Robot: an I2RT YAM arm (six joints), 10 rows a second.
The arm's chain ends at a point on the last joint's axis. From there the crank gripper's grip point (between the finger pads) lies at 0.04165 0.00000 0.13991 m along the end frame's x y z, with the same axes.
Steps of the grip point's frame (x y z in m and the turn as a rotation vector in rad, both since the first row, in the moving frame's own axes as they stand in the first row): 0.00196 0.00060 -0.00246 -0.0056 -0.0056 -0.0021; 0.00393 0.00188 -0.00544 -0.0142 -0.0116 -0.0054; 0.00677 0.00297 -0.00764 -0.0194 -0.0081 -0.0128; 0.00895 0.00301 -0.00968 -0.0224 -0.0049 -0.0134; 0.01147 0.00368 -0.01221 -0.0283 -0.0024 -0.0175; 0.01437 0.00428 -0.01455 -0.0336 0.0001 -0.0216; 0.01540 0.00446 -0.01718 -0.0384 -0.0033 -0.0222; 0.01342 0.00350 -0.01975 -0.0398 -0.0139 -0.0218
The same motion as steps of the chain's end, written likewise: 0.00274 -0.00010 -0.00269 -0.0056 -0.0056 -0.0021; 0.00555 0.00011 -0.00590 -0.0142 -0.0116 -0.0054; 0.00789 0.00078 -0.00795 -0.0194 -0.0081 -0.0128; 0.00962 0.00043 -0.00985 -0.0224 -0.0049 -0.0134; 0.01178 0.00045 -0.01226 -0.0283 -0.0024 -0.0175; 0.01431 0.00048 -0.01448 -0.0336 0.0001 -0.0216; 0.01581 0.00001 -0.01723 -0.0384 -0.0033 -0.0222; 0.01532 -0.00119 -0.02022 -0.0398 -0.0139 -0.0218
